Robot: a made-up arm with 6 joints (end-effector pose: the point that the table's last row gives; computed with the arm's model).
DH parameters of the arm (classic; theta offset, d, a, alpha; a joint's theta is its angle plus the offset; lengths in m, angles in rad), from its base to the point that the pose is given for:
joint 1: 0 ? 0 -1.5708
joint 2: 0.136 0 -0.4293 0
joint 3: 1.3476 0 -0.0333 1.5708
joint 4: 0 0.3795 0 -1.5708
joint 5: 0 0 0.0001 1.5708
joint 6: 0 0.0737 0 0
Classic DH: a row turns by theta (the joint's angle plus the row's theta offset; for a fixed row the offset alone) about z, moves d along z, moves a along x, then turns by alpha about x.
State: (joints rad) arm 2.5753 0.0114 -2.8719 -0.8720 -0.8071 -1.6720
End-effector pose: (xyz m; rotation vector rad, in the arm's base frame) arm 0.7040 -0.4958 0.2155 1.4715 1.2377 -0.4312
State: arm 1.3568 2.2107 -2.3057 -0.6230 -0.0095 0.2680
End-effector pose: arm 0.1569 0.7234 0.5575 -1.0848 0.9354 0.8362
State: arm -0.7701 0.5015 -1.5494 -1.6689 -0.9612 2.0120
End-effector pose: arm -0.0959 0.1767 0.7851 -0.5395 0.9192 -0.1768
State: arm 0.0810 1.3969 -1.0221 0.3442 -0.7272 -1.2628
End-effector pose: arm 0.4230 0.0178 0.5175 -0.4421 1.1414 -0.9392
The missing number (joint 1, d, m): 0.1357
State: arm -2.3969 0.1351 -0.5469 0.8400 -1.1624 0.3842
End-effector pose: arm 0.0336 0.0995 0.5152 0.0571 -0.8397 -1.5404
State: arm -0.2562 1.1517 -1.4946 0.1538 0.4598 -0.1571
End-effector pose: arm 0.2766 -0.0673 0.7345 0.1363 1.5922 -0.1599
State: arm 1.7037 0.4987 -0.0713 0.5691 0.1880 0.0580
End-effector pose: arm -0.0190 0.0857 0.2598 -1.3269 2.0598 1.3833
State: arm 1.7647 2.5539 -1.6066 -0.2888 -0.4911 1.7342
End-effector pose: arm -0.1497 0.7111 0.0296 0.4639 -2.4290 -1.6514
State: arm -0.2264 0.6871 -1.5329 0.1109 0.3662 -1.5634
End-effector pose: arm -0.0292 0.0097 0.8148 -0.6794 0.8883 -1.5093
